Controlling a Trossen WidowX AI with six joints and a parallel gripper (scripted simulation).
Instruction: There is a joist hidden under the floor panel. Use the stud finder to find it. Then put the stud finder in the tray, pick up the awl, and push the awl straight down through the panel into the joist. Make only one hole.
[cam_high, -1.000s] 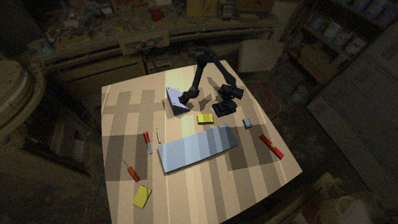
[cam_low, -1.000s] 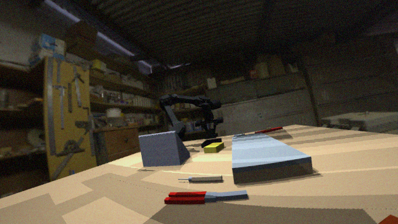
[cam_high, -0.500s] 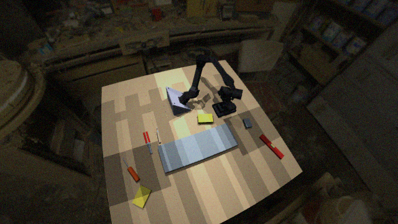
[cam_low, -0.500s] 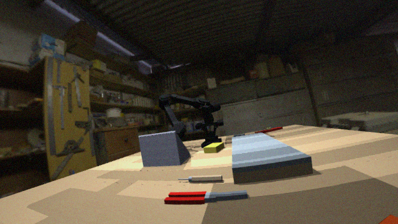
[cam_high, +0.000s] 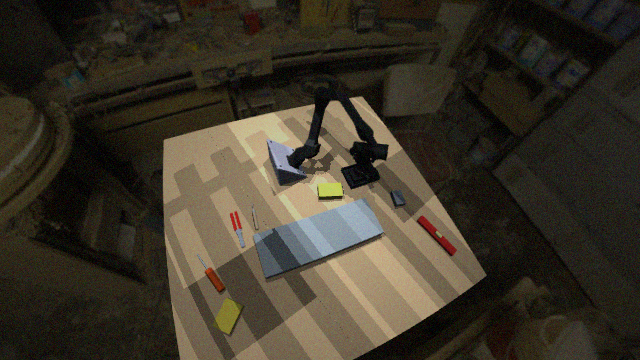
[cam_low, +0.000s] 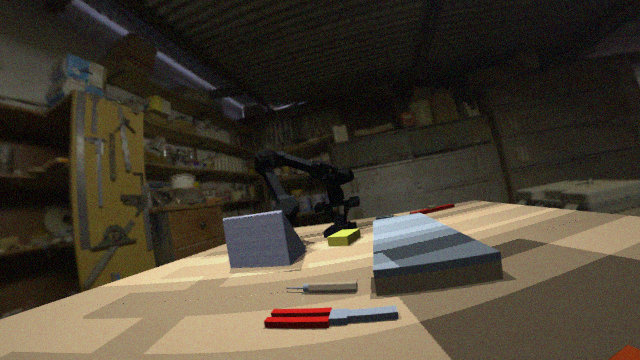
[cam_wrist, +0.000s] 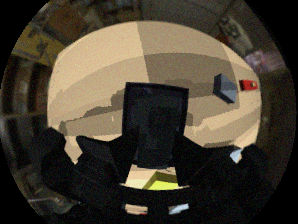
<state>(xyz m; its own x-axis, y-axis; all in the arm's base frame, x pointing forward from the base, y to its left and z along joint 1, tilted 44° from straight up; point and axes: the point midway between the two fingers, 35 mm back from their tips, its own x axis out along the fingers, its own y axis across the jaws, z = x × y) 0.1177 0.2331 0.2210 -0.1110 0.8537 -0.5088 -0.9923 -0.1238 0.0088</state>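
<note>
Right now the stud finder is 20 mm above my gripper tip and 10 mm to the left of it. From my gripper tip the other things lie so: small grey block: 180 mm ahead, 120 mm to the left, 30 mm below; red level: 410 mm ahead, 220 mm to the left, 20 mm below; black tray: 20 mm below, 10 mm to the right.
</note>
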